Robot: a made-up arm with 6 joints. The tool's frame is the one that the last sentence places. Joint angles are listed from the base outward.
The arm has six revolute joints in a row. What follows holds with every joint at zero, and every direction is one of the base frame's. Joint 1 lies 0.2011 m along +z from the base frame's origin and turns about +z. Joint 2 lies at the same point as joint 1 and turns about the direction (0, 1, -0.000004). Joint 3 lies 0.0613 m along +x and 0.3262 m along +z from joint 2 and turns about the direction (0, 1, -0.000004). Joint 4 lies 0.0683 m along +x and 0.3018 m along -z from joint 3 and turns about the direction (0, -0.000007, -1). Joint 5 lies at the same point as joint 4 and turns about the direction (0, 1, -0.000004). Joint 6 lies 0.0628 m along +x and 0.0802 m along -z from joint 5 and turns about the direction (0, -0.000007, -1). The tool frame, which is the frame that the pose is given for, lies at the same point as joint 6; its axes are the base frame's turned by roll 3.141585, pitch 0 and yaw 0 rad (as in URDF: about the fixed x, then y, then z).
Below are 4 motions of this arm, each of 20 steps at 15 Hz.
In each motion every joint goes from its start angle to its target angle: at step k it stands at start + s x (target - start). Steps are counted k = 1, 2, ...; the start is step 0. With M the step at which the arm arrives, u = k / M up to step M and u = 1 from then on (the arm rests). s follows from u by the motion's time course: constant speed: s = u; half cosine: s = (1 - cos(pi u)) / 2; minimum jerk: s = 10 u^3 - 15 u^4 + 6 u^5.
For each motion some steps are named. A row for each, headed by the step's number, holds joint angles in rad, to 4 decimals.
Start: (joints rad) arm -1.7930 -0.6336 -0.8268 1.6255 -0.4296 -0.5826
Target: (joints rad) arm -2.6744 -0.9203 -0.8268 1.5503 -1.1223 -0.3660
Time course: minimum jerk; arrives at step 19
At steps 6, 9, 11, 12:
6: -1.9557 -0.6865 -0.8268 1.6116 -0.5575 -0.5426
9: -2.1903 -0.7628 -0.8268 1.5916 -0.7418 -0.4850
11: -2.3620 -0.8187 -0.8268 1.5770 -0.8768 -0.4428
12: -2.4413 -0.8445 -0.8268 1.5702 -0.9391 -0.4233

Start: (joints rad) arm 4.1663 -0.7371 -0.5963 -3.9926 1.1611 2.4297
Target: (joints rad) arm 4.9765 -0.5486 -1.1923 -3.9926 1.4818 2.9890
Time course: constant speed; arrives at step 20
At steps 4, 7, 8, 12, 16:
4: 4.3283 -0.6994 -0.7155 -3.9926 1.2252 2.5416
7: 4.4499 -0.6711 -0.8049 -3.9926 1.2733 2.6255
8: 4.4904 -0.6617 -0.8347 -3.9926 1.2894 2.6534
12: 4.6524 -0.6240 -0.9539 -3.9926 1.3535 2.7653
16: 4.8145 -0.5863 -1.0731 -3.9926 1.4177 2.8771

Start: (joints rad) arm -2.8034 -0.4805 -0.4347 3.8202 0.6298 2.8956
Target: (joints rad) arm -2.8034 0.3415 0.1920 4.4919 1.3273 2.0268
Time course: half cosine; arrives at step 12
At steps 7, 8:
7: -2.8034 0.0369 -0.0402 4.2430 1.0688 2.3488
8: -2.8034 0.1360 0.0353 4.3240 1.1529 2.2440

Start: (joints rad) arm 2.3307 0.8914 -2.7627 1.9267 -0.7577 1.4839
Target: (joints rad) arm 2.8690 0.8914 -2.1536 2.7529 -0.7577 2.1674
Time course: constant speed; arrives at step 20
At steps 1, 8, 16, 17, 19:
1: 2.3576 0.8914 -2.7322 1.9680 -0.7577 1.5181
8: 2.5460 0.8914 -2.5191 2.2572 -0.7577 1.7573
16: 2.7613 0.8914 -2.2754 2.5877 -0.7577 2.0307
17: 2.7883 0.8914 -2.2450 2.6290 -0.7577 2.0649
19: 2.8421 0.8914 -2.1841 2.7116 -0.7577 2.1332

